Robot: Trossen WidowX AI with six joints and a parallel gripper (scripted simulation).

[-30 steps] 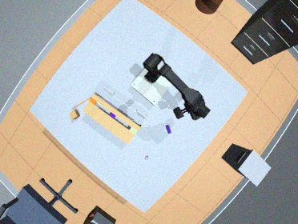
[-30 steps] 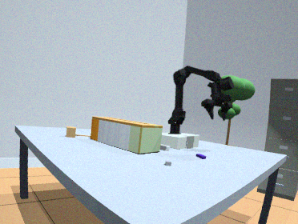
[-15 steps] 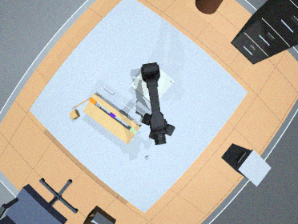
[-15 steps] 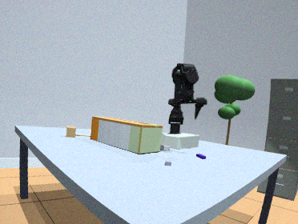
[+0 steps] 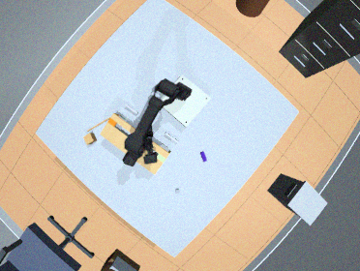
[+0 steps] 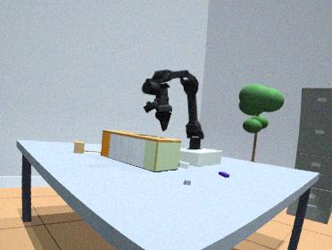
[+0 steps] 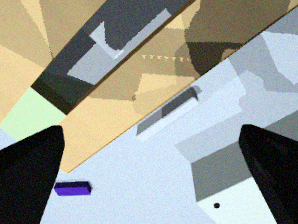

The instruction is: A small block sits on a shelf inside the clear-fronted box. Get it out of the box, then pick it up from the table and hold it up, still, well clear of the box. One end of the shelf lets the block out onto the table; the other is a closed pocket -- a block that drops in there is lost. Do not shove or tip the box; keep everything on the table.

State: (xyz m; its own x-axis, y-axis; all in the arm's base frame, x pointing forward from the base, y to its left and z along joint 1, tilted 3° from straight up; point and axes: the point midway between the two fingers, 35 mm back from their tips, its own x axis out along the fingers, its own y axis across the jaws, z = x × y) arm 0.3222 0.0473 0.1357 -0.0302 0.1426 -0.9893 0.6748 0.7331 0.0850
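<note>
My gripper tip is 10 cm to the left of the purple block, 8 cm above it and 4 cm short of it. Round my gripper tip: clear-fronted box: 10 cm to the right, 10 cm below, 3 cm ahead.
</note>
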